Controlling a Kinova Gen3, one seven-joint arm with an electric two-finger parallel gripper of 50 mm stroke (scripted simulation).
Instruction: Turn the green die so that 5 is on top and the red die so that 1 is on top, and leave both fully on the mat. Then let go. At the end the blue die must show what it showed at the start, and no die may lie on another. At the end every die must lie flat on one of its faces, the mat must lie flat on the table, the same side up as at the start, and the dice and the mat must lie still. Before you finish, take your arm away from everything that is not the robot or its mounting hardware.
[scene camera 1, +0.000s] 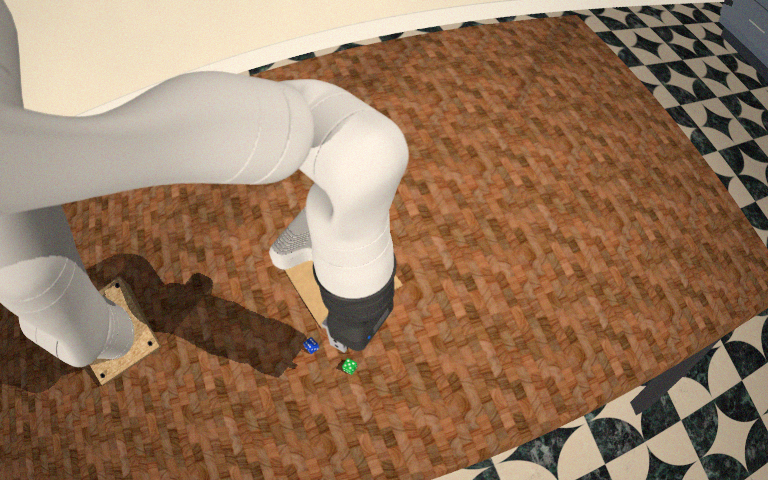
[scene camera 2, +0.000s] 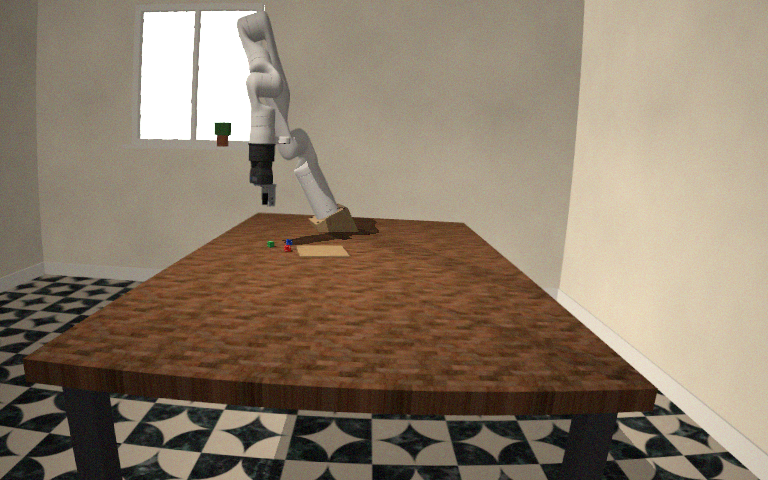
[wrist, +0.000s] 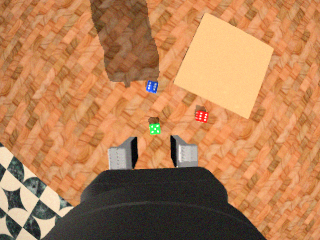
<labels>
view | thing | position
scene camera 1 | my gripper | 347, 334
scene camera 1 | tan mat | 302, 277
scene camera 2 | my gripper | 268, 205
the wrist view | my gripper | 154, 147
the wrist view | tan mat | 225, 65
</labels>
